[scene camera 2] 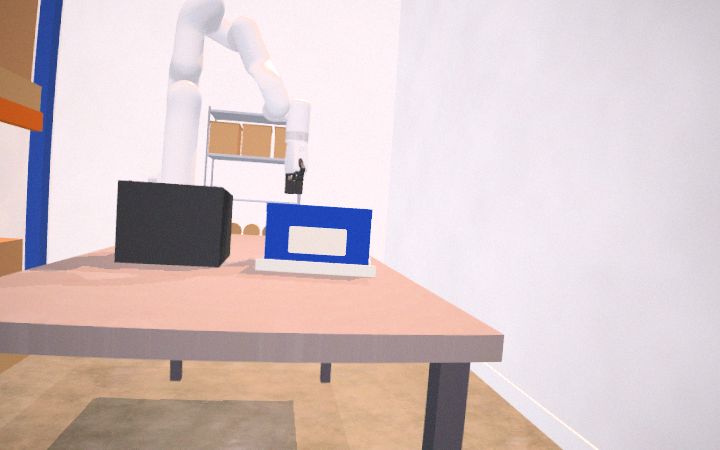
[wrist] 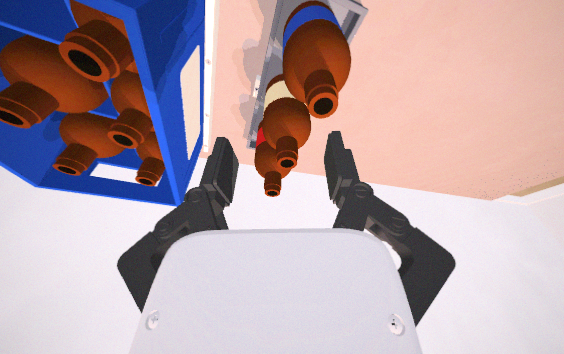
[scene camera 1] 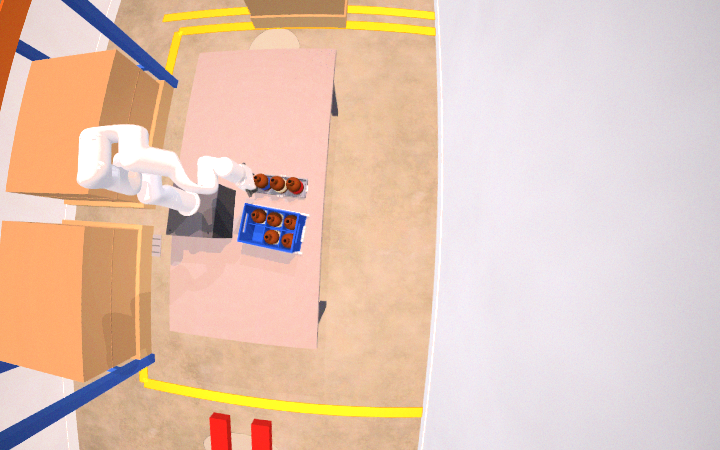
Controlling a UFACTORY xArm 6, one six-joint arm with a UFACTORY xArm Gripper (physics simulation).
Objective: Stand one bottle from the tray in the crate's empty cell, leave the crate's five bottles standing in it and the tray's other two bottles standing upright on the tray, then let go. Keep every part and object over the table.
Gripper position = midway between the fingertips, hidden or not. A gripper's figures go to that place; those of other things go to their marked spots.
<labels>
My gripper (wrist: 279,147) is 0.13 m from the lens. A red-label bottle (wrist: 265,162) is 0.30 m from the lens. A cream-label bottle (wrist: 286,126): 0.24 m from the lens. The marked spots on the red-label bottle and the cream-label bottle are 0.09 m apart.
</labels>
